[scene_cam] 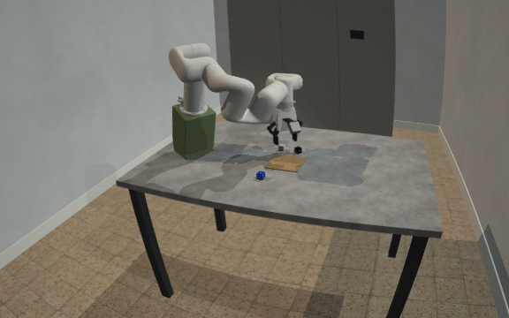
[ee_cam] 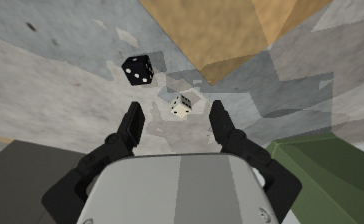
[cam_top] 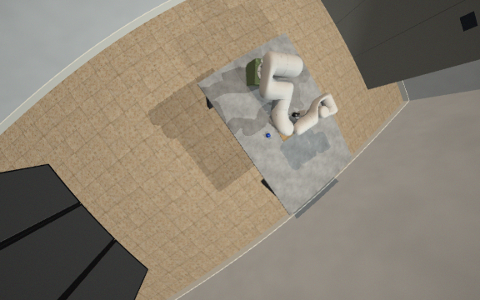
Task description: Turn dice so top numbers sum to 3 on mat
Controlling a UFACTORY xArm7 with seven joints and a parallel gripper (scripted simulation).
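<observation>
Right now the white die is 20 mm behind my hand, 10 mm to the left of it and 40 mm below it. Also, from my hand: tan mat: 40 mm ahead, 110 mm to the right, 50 mm below; blue die: 10 mm behind, 270 mm to the right, 40 mm below; black die: 50 mm ahead, 10 mm to the left, 40 mm below.
</observation>
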